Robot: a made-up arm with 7 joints.
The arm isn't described. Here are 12 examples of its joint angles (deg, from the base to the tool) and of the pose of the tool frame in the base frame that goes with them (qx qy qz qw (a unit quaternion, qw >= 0); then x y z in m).
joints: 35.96 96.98 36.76 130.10 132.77 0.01 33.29
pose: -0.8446 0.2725 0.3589 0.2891 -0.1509 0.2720 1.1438
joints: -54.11 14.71 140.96 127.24 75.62 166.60 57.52
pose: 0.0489 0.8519 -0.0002 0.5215 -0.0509 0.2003 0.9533
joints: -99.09 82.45 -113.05 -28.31 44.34 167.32 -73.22
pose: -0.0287 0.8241 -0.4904 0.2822 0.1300 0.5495 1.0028
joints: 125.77 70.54 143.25 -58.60 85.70 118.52 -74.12
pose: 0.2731 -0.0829 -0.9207 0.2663 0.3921 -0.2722 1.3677
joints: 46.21 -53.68 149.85 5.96 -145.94 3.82 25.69
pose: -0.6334 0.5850 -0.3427 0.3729 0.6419 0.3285 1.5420
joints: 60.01 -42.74 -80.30 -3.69 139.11 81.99 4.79
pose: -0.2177 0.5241 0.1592 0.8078 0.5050 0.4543 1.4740
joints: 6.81 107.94 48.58 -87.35 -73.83 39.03 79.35
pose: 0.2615 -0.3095 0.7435 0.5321 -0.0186 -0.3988 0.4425
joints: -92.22 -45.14 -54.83 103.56 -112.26 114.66 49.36
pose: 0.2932 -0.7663 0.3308 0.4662 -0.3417 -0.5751 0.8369
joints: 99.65 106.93 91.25 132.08 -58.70 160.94 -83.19
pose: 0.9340 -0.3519 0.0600 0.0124 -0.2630 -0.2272 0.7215
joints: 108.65 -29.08 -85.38 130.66 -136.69 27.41 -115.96
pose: 0.1691 0.6922 -0.2894 0.6391 0.4350 0.3645 0.8253
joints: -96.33 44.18 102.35 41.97 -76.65 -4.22 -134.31
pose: 0.6229 0.3507 0.1651 0.6795 0.2885 0.6090 1.4264
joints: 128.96 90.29 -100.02 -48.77 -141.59 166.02 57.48
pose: -0.0531 0.2099 -0.9405 0.2620 0.2013 -0.4912 1.1710
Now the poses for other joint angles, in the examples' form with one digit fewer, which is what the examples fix.
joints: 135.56 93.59 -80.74 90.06 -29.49 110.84 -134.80
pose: -0.280 -0.042 -0.846 0.452 0.708 -0.015 1.037
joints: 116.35 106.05 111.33 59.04 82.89 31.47 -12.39
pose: -0.161 -0.890 0.156 0.398 -0.206 -0.612 0.560
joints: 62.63 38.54 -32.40 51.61 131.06 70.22 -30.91
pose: 0.092 0.380 0.413 0.822 0.284 -0.114 1.630
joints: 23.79 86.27 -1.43 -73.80 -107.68 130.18 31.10
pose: -0.905 0.131 0.091 0.395 -0.407 0.009 0.572
